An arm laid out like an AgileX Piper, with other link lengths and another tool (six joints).
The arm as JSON. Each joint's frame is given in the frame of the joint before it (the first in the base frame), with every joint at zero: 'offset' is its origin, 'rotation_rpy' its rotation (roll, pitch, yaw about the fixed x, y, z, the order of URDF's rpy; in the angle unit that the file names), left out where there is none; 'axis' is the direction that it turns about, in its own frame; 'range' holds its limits. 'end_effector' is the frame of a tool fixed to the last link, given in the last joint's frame.
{
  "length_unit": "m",
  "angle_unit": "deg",
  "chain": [
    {
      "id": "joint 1",
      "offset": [
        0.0,
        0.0,
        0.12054
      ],
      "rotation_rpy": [
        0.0,
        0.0,
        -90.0
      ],
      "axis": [
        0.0,
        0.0,
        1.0
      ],
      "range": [
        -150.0,
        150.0
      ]
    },
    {
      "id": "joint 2",
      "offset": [
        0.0,
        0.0,
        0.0
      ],
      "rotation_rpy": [
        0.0,
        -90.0,
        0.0
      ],
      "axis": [
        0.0,
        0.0,
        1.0
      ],
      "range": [
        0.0,
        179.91
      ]
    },
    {
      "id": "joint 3",
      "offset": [
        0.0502,
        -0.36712,
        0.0
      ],
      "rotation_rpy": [
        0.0,
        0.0,
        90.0
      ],
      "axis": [
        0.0,
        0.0,
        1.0
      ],
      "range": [
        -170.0,
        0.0
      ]
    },
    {
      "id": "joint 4",
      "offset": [
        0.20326,
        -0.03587,
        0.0
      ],
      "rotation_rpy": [
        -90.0,
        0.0,
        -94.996
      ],
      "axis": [
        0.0,
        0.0,
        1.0
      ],
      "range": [
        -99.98,
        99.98
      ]
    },
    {
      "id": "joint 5",
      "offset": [
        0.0,
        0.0,
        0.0
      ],
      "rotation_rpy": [
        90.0,
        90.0,
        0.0
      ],
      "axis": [
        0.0,
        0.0,
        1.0
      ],
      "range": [
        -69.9,
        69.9
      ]
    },
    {
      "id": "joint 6",
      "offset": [
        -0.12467,
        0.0,
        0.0
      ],
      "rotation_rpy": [
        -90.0,
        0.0,
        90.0
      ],
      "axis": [
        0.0,
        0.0,
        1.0
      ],
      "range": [
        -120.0,
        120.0
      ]
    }
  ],
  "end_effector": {
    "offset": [
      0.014,
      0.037,
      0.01
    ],
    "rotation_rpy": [
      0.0,
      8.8,
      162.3
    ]
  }
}
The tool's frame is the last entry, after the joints.
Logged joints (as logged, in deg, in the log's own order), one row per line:
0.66 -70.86 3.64 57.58 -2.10 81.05
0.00 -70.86 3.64 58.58 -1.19 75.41
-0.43 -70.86 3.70 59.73 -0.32 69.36
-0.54 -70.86 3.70 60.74 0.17 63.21
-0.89 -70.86 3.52 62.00 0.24 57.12
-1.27 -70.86 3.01 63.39 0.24 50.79
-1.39 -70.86 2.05 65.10 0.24 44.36
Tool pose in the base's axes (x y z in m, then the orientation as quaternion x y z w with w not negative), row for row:
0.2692 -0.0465 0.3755 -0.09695 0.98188 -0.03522 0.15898
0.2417 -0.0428 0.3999 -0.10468 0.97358 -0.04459 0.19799
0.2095 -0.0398 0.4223 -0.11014 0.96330 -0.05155 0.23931
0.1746 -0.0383 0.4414 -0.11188 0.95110 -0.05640 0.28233
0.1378 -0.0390 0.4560 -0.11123 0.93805 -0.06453 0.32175
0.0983 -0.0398 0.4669 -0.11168 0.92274 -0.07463 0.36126
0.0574 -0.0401 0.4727 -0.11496 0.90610 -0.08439 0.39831
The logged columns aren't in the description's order. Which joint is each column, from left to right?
Columns, left to right: joint 4, joint 3, joint 6, joint 5, joint 1, joint 2.
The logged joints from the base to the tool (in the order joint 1, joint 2, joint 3, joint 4, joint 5, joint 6), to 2 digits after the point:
-2.10 81.05 -70.86 0.66 57.58 3.64
-1.19 75.41 -70.86 0.00 58.58 3.64
-0.32 69.36 -70.86 -0.43 59.73 3.70
0.17 63.21 -70.86 -0.54 60.74 3.70
0.24 57.12 -70.86 -0.89 62.00 3.52
0.24 50.79 -70.86 -1.27 63.39 3.01
0.24 44.36 -70.86 -1.39 65.10 2.05

